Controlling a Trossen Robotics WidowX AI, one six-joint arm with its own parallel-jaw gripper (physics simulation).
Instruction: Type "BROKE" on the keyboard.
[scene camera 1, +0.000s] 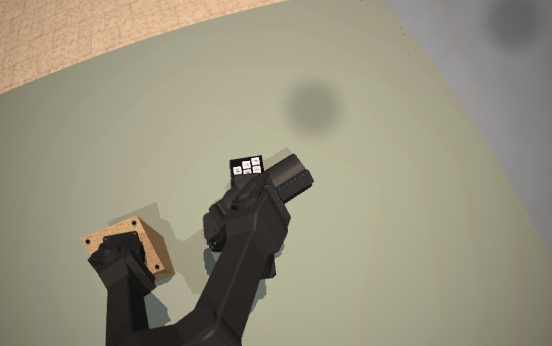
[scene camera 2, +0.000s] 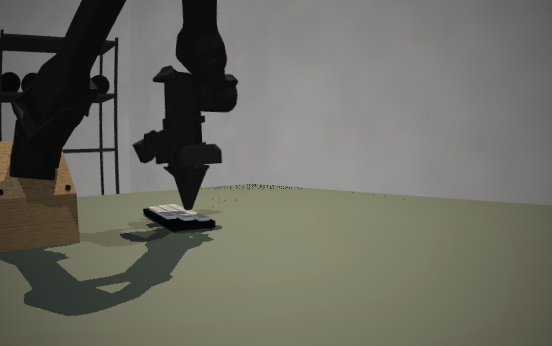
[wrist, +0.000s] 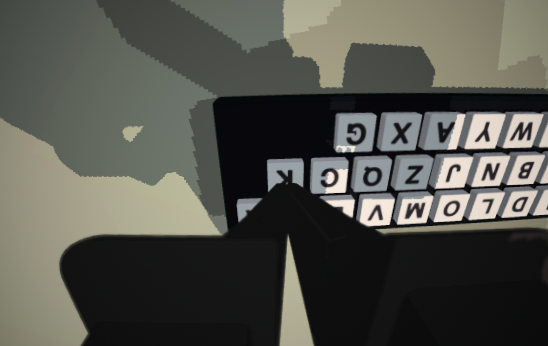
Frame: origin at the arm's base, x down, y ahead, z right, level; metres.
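Seen in the pictures: gripper, fingertip midpoint: (scene camera 2: 188, 209) (wrist: 285, 193); arm's base, link origin: (scene camera 1: 124, 249) (scene camera 2: 32, 163).
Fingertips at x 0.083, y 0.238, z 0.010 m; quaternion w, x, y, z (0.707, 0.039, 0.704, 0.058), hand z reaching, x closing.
Observation:
Offsets run from my fingertips to a thing's top centre.
The black keyboard @(dx +0.011, dy +0.006, dz -0.077 m) (scene camera 1: 236, 163) (scene camera 2: 192, 225) (wrist: 250, 130) with white keys lies flat; the arm covers part of it in scene camera 1. In the wrist view its letters appear upside down. My gripper (scene camera 2: 188, 207) (wrist: 285, 193) is shut and empty, pointing down, its tip at or just above the keys; contact cannot be told. The tip overlaps the lower part of the K key @(dx +0.011, dy -0.001, dz -0.001 m) (wrist: 285, 169). The B key @(dx +0.011, dy +0.011, dz -0.123 m) (wrist: 525, 168) and O key @(dx +0.011, dy +0.028, dz -0.086 m) (wrist: 451, 208) are farther right. The fingers partly hide two keys in the bottom row. No R is readable.
A wooden base block (scene camera 1: 161, 250) (scene camera 2: 40, 222) carries the other end of the arm, left of the keyboard in scene camera 2. A dark shelf rack (scene camera 2: 117, 125) stands behind it by the grey wall (scene camera 2: 375, 100). The arm's shadows fall across the table and keyboard.

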